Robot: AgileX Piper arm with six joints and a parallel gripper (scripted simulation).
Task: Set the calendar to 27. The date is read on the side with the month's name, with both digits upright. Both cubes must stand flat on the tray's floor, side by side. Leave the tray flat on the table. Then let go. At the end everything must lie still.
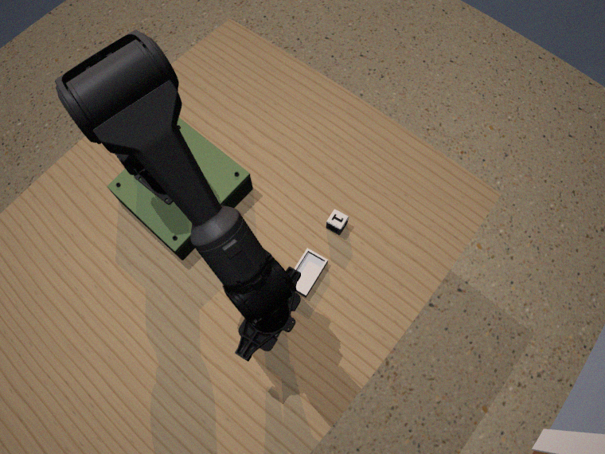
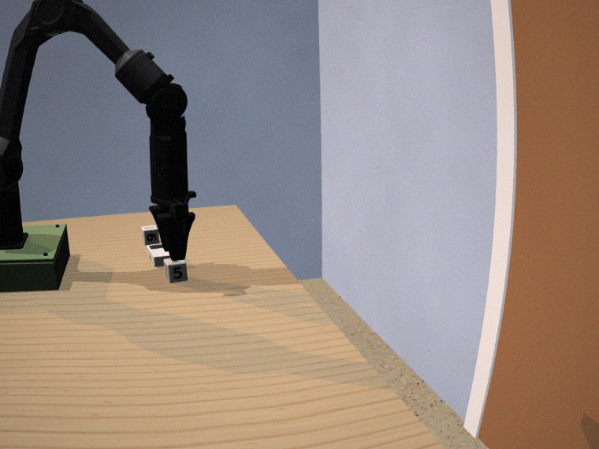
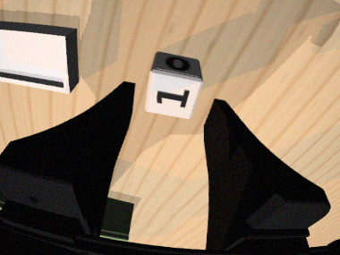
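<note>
Right now the white tray is 10 mm behind my hand, 110 mm to the left of it and 30 mm below it.
</note>
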